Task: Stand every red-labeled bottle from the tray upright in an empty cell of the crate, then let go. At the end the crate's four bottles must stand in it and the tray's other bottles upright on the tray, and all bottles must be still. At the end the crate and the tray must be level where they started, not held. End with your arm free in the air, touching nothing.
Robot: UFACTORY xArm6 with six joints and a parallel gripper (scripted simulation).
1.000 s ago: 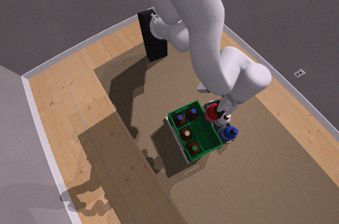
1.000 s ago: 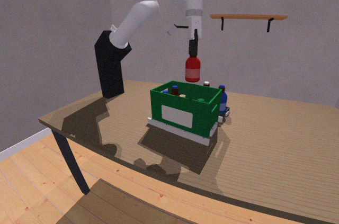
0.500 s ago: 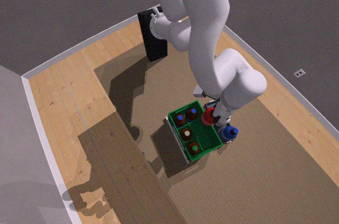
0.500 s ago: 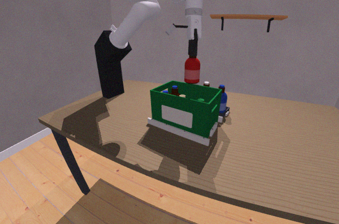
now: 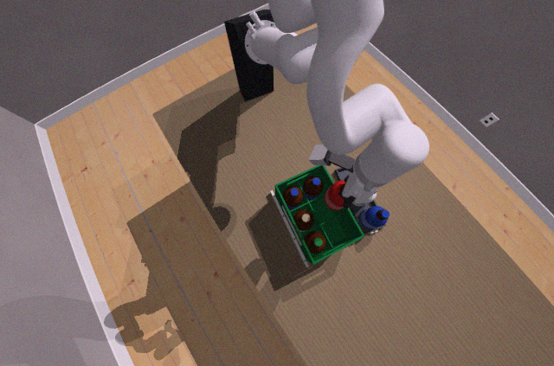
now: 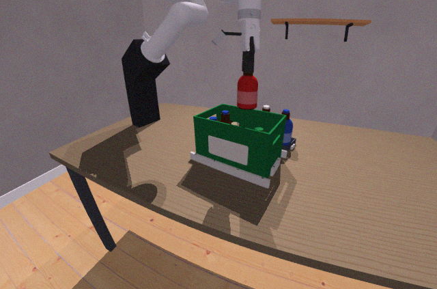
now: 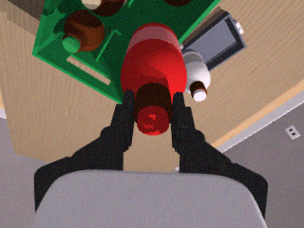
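The red-labeled bottle lies 70 mm below my hand. From my hand the other things lie so: green crate 30 mm behind, 60 mm to the right, 250 mm below; then white-labeled bottle 110 mm ahead, 100 mm to the left, 250 mm below; then blue-labeled bottle 180 mm ahead, 40 mm to the left, 250 mm below.
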